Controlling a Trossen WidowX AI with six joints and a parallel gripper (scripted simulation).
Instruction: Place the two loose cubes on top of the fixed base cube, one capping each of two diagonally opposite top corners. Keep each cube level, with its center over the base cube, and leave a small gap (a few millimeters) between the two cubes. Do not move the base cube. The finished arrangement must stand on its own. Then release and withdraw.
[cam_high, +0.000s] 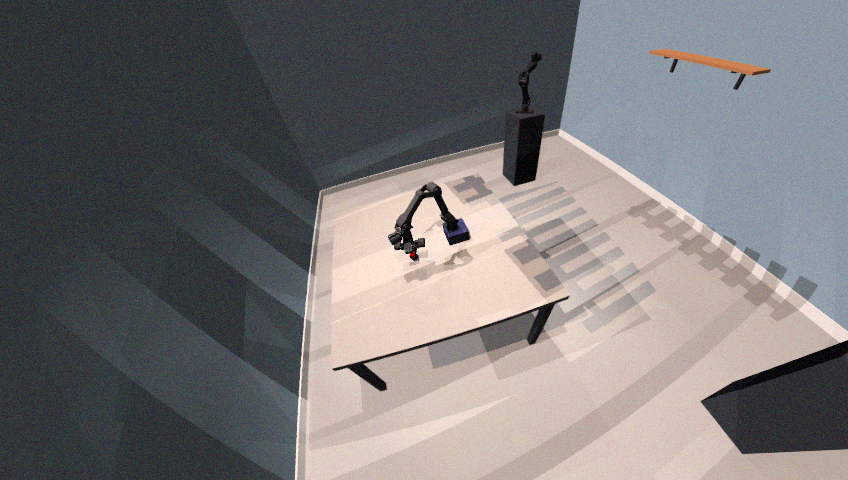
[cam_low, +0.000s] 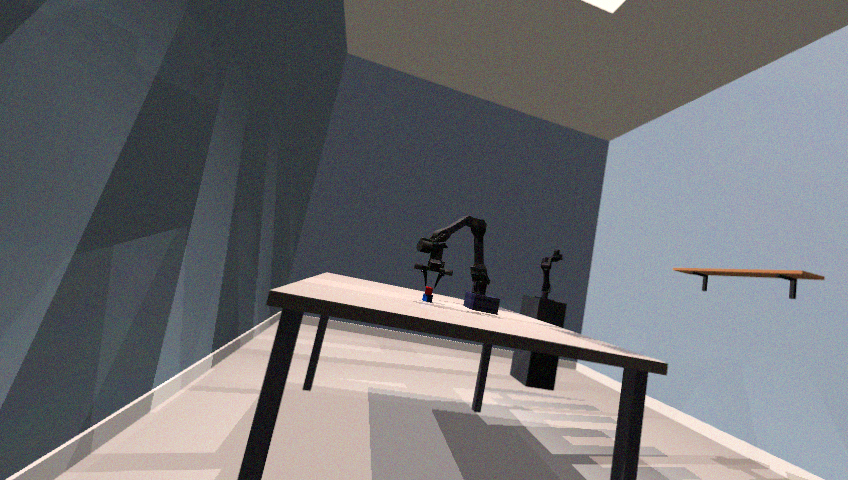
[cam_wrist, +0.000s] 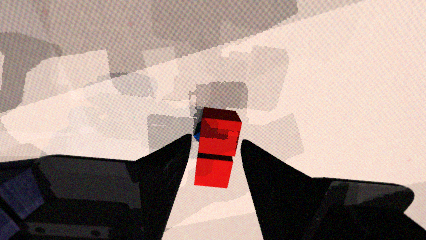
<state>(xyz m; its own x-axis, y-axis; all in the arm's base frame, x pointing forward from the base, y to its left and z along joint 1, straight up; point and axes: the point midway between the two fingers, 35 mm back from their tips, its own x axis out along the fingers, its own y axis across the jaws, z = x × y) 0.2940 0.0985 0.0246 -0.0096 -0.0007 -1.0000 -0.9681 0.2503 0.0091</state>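
My gripper tip is 2 cm to the left of the blue cube and 5 cm above it.
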